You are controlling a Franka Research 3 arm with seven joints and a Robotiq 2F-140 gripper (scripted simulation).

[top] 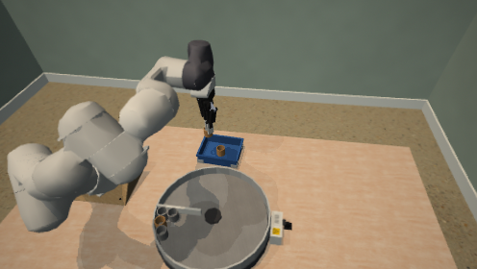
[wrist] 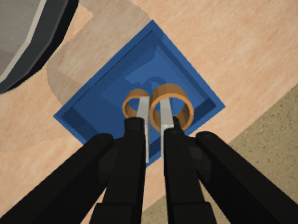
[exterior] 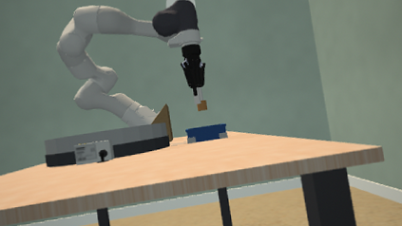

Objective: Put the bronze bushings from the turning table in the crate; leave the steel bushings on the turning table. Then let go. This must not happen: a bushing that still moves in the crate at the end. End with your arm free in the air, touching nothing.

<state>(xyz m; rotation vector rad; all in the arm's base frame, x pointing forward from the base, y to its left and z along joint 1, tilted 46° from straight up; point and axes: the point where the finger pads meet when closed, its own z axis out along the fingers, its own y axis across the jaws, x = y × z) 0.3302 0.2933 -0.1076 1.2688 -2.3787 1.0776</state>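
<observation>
The blue crate lies 15 cm below my hand, 4 cm ahead of it and 1 cm to the left of it. The rest, counted from my hand: grey turning table (34 cm to the right, 13 cm ahead, 12 cm below).
</observation>
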